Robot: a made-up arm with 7 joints.
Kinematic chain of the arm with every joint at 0, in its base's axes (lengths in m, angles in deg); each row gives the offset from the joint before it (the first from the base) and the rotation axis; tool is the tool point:
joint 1: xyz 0 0 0.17 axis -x
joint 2: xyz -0.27 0 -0.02 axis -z
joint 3: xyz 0 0.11 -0.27 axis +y
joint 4: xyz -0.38 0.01 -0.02 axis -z
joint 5: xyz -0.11 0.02 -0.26 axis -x
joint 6: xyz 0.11 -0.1 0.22 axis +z
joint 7: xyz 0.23 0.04 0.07 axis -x
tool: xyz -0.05 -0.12 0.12
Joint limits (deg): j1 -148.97..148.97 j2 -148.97..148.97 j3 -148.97..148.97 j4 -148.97..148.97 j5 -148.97..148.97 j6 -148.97..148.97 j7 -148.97..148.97
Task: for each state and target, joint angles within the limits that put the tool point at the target. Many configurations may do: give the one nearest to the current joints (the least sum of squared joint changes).
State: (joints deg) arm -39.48 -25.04 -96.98 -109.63 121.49 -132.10 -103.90
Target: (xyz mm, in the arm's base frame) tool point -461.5 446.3 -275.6
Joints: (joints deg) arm -52.28 -14.52 -56.10 -127.44 79.05 -122.89 -116.12
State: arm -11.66 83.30 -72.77 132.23 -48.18 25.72 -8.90
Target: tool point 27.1 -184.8 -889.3
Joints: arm 4.64 85.38 -86.27 141.78 -56.38 20.68 -9.85
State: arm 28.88 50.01 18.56 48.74 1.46 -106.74 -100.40
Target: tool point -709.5 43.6 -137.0
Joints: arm 45.95 36.67 21.58 28.79 13.89 -90.43 -113.38
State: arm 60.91 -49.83 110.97 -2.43 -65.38 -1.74 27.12
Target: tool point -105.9 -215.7 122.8
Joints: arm 42.95 -61.25 111.20 -17.38 -50.57 -1.60 32.80
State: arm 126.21 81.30 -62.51 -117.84 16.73 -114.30 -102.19
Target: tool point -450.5 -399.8 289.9
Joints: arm 130.09 48.67 -21.75 -108.98 29.14 -116.64 -74.52
